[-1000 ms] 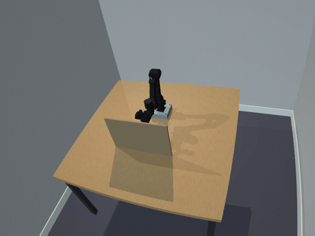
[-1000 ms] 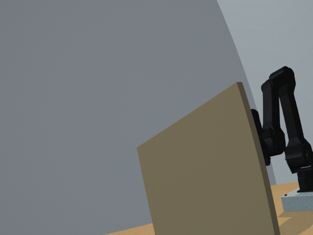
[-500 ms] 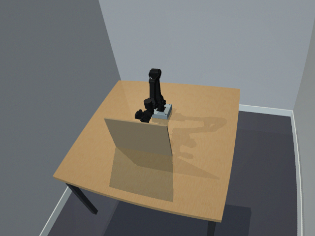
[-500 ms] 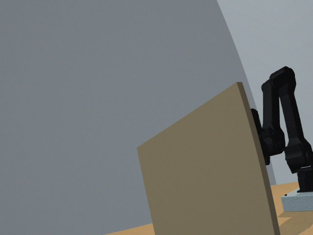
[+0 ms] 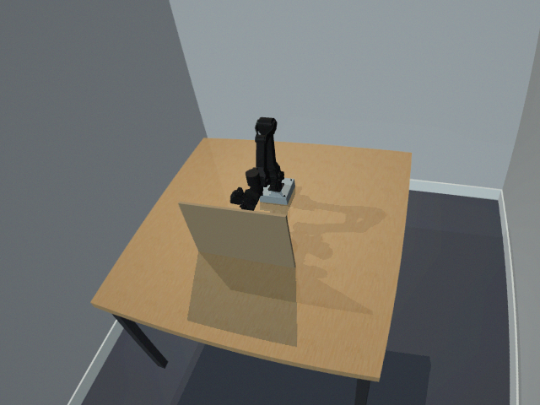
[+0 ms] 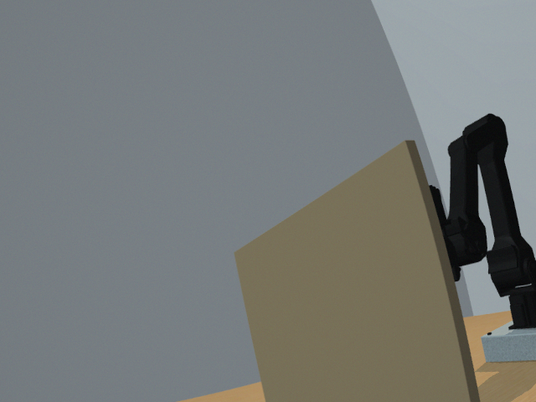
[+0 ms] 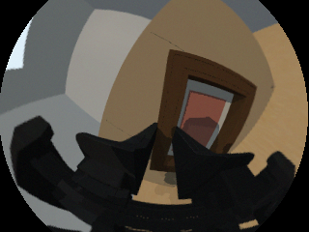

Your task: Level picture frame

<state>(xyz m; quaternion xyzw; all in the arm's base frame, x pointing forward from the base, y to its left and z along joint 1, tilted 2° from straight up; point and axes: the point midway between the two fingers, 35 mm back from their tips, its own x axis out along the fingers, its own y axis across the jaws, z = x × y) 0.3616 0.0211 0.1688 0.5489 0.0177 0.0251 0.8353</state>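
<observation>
Now: the picture frame 1 cm ahead of my gripper tip, 2 cm to the right of it and 5 cm below it. The rest, counted from my gripper tip: wall panel (2 cm ahead, 2 cm to the right, 6 cm below).
</observation>
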